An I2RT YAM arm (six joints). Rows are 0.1 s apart.
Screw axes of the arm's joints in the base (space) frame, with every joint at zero. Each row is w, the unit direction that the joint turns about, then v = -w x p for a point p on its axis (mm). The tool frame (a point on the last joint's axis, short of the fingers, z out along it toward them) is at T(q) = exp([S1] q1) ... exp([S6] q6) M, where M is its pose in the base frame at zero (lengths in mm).
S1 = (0, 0, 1, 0, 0, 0)
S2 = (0, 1, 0, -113.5, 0, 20)
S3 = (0, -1, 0, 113.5, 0, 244)
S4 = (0, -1, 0, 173.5, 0, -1)
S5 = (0, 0, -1, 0, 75, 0)
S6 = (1, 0, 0, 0, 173.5, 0)
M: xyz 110.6 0 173.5 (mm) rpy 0 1.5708 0 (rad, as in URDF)
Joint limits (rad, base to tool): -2.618..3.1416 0..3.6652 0..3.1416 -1.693..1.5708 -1.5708..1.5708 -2.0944..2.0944
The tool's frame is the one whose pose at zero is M.
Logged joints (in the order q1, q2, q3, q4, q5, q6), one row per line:
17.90 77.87 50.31 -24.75 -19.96 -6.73
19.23 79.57 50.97 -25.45 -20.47 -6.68
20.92 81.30 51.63 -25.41 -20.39 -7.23
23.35 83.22 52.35 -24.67 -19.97 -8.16
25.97 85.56 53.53 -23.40 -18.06 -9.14
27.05 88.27 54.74 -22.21 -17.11 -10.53
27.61 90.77 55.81 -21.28 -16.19 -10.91
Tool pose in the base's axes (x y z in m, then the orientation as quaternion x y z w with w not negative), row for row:
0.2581 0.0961 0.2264 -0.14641 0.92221 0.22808 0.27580
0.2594 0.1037 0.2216 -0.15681 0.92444 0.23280 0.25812
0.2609 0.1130 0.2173 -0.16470 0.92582 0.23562 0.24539
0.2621 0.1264 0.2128 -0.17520 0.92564 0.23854 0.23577
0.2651 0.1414 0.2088 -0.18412 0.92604 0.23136 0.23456
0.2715 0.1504 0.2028 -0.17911 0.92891 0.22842 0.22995
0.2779 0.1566 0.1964 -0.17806 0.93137 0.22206 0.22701
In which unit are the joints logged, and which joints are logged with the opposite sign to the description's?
The joints are logged in degrees. Opposite sign: q6.
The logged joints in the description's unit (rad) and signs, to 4 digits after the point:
0.3124 1.3591 0.8781 -0.4320 -0.3484 0.1175
0.3356 1.3888 0.8896 -0.4442 -0.3573 0.1166
0.3651 1.4190 0.9011 -0.4435 -0.3559 0.1262
0.4075 1.4525 0.9137 -0.4306 -0.3485 0.1424
0.4533 1.4933 0.9343 -0.4084 -0.3152 0.1595
0.4721 1.5406 0.9554 -0.3876 -0.2986 0.1838
0.4819 1.5842 0.9741 -0.3714 -0.2826 0.1904

